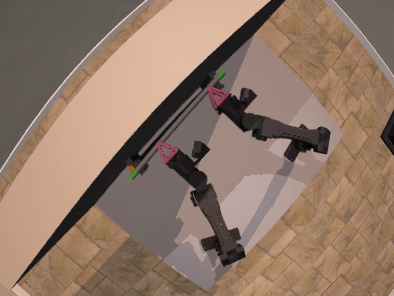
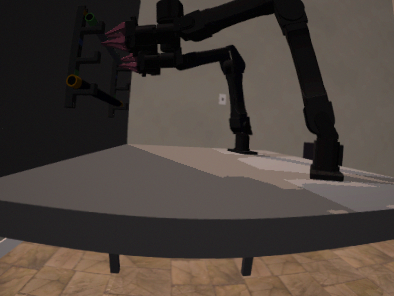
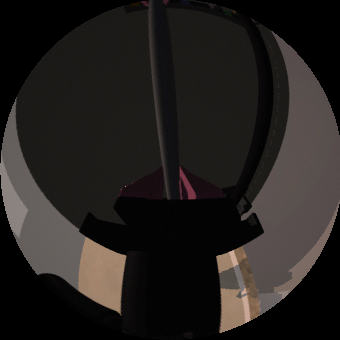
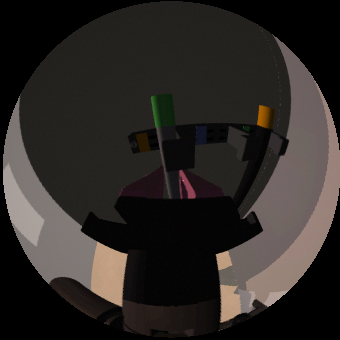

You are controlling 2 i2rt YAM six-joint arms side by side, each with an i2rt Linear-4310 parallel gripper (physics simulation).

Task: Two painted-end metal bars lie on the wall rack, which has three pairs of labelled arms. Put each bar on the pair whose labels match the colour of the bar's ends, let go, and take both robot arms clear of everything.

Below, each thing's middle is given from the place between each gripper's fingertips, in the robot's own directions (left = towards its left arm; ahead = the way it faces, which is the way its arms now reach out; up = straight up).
I see my right gripper 16 cm to the right of the green-ended bar [image 4: 162, 104]. Round my right hand: orange-ended bar [image 4: 265, 114] 1 cm ahead, 17 cm to the left, 15 cm below.
Right now my left hand is 10 cm to the left of the green-ended bar and 1 cm past it. From my left hand the other things lie so: orange-ended bar (15 cm below, 9 cm to the right).
